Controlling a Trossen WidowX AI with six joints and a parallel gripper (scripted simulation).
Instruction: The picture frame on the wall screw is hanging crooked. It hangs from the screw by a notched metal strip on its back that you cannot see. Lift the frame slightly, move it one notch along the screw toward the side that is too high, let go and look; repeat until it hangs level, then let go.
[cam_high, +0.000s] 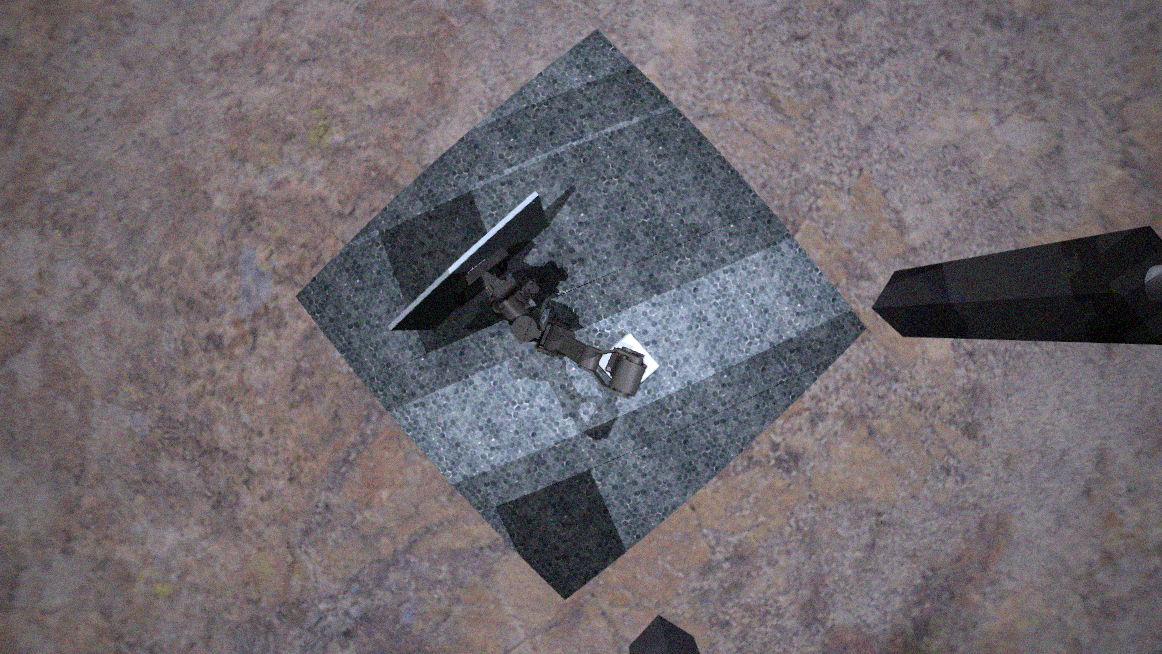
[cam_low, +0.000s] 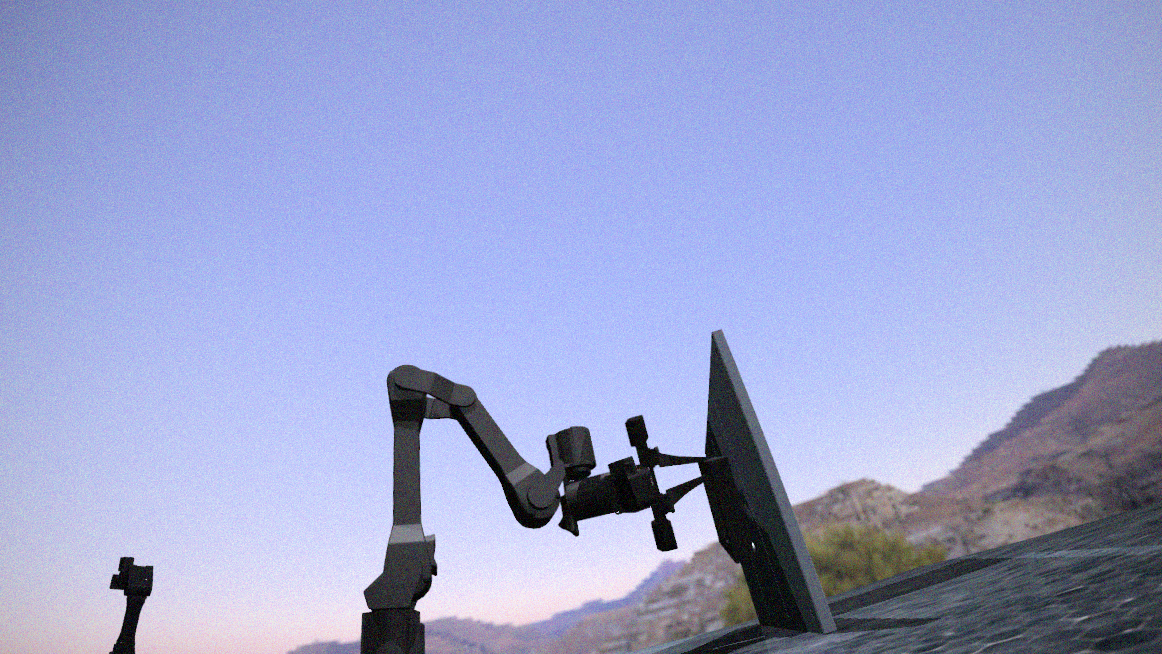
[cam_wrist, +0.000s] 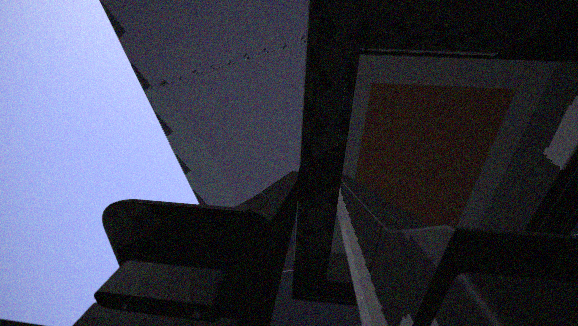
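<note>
Right now my gripper tip is 50 mm above the picture frame, 10 mm to the right of it and 10 mm short of it. Also, from my gripper tip: wall panel (70 mm below, 30 mm ahead, 10 mm to the left).
</note>
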